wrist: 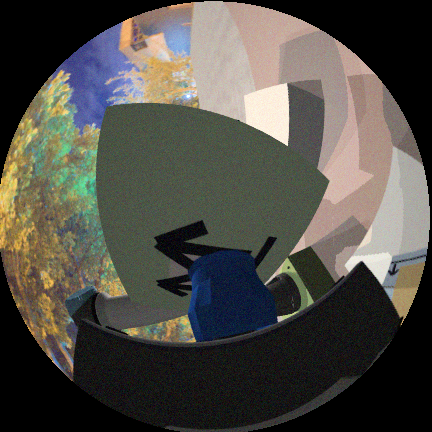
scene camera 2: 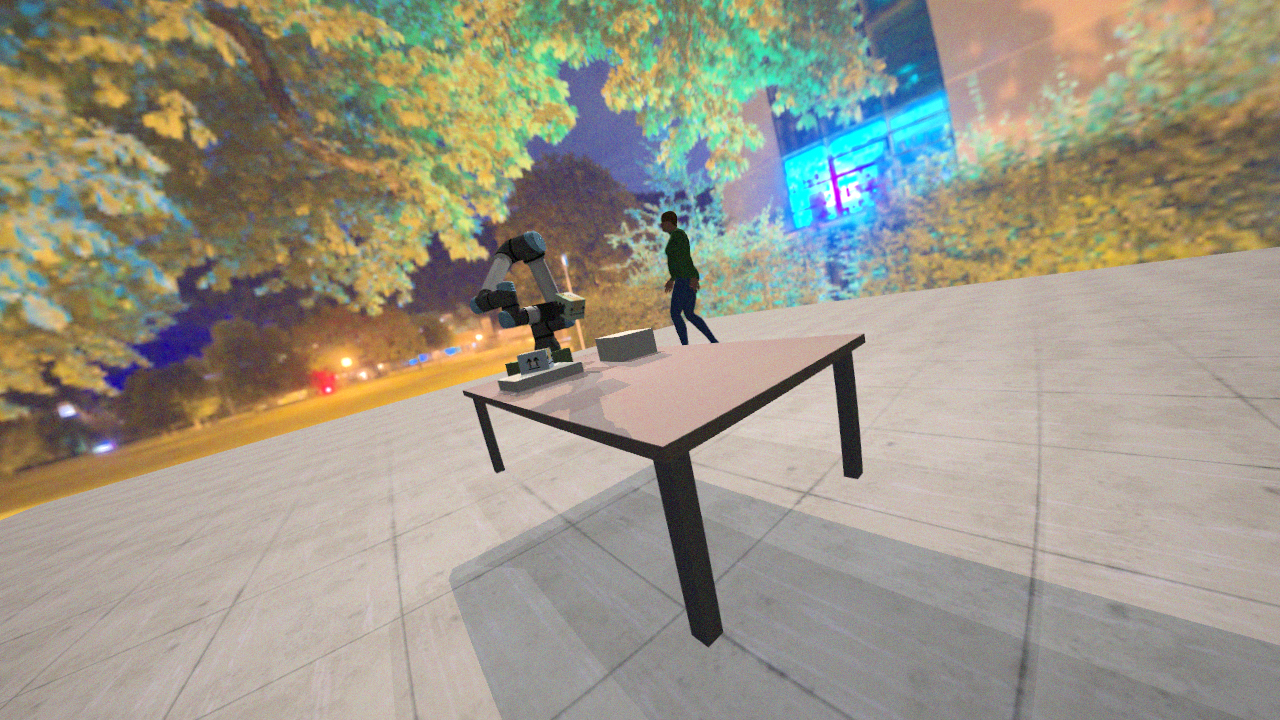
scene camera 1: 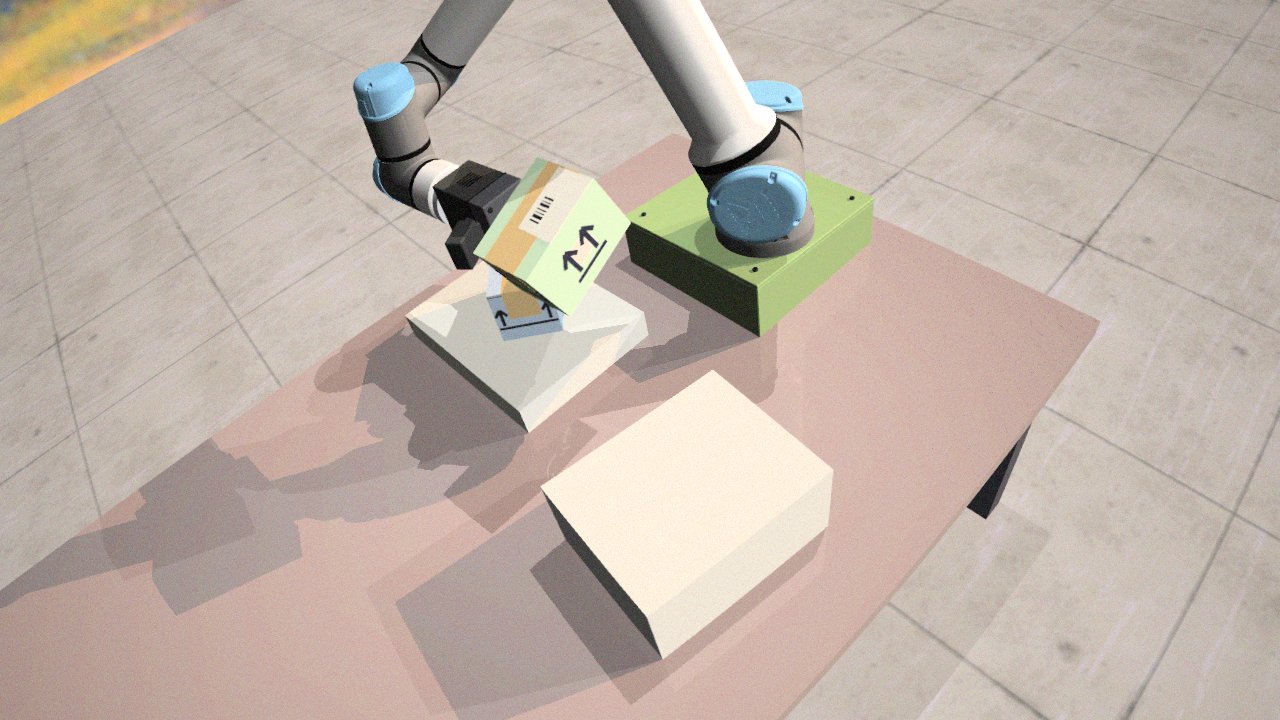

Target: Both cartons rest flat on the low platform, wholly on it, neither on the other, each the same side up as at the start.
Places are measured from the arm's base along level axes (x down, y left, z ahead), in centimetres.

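Pixels of known places: hand at its tool point: [wrist: 215, 256] [scene camera 2: 564, 309]; arm's base at its link origin: [wrist: 287, 291].
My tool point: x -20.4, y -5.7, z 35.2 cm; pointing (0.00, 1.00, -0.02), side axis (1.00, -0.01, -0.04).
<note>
Ahead of a thing's pixels: the offset from my tool point to its top centre. Level surfaces: height alone.
The green carton {dx -8.1, dy +3.1, dz +0.4 cm} [scene camera 1: 586, 259] [scene camera 2: 573, 308] [wrist: 200, 175], with tan tape, a barcode label and two arrows, hangs tilted in the air on my suction gripper [wrist: 232, 295]. The cup's contact with it is hidden in scene camera 1. The smaller blue carton {dx +16.0, dy -17.5, dz -6.2 cm} [scene camera 1: 529, 324] [scene camera 2: 534, 362] [wrist: 411, 287], with tape and arrows pointing up, stands flat on the low pale platform {dx +25.1, dy -18.5, dz -3.5 cm} [scene camera 1: 532, 389] [scene camera 2: 514, 383] [wrist: 400, 200]. In scene camera 1 the green carton covers its upper part; in scene camera 2 a gap shows between the two cartons.
A large cream box {dx +17.9, dy +25.4, dz +8.1 cm} [scene camera 1: 689, 474] [scene camera 2: 626, 345] [wrist: 269, 110] sits on the table {dx +29.9 cm} [scene camera 1: 948, 331] [scene camera 2: 716, 376] beside the platform. The green base block [scene camera 1: 698, 279] under the arm stands behind the platform. A person [scene camera 2: 682, 268] is beyond the table.
</note>
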